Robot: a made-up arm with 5 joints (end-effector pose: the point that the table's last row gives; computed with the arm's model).
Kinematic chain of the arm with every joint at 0, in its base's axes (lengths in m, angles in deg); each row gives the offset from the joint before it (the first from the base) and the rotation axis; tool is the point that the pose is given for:
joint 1: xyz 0 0 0.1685 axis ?
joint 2: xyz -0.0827 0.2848 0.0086 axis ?
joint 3: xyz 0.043 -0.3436 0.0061 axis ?
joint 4: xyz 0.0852 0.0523 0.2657 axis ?
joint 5: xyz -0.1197 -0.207 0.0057 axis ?
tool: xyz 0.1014 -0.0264 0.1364
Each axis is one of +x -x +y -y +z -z.
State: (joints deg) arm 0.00 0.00 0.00 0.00 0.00
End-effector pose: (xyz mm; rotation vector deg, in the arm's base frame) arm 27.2 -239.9 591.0 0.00 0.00 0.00
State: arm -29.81 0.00 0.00 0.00 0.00
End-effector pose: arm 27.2 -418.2 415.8 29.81 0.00 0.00
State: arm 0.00 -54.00 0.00 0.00 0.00
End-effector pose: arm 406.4 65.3 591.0 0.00 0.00 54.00
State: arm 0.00 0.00 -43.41 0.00 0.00
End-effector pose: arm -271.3 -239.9 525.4 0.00 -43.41 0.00
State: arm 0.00 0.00 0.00 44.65 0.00
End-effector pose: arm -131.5 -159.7 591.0 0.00 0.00 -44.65
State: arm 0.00 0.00 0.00 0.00 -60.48
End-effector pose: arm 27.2 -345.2 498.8 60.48 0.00 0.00
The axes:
joint 1: -x
joint 2: -z
joint 3: +y
joint 4: -z
joint 5: -x

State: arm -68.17 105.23 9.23 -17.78 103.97
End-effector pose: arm -477.3 -163.2 463.4 -19.61 87.82 -1.14
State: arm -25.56 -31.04 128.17 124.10 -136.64
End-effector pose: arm 191.8 269.4 328.0 19.01 -17.93 -40.01
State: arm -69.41 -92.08 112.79 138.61 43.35
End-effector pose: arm 82.5 378.9 761.2 -80.05 -1.99 -54.08
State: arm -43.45 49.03 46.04 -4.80 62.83
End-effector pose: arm -146.4 -315.5 156.9 3.71 58.28 8.52
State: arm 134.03 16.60 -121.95 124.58 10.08
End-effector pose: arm -381.3 -337.8 203.8 8.16 -81.67 30.21
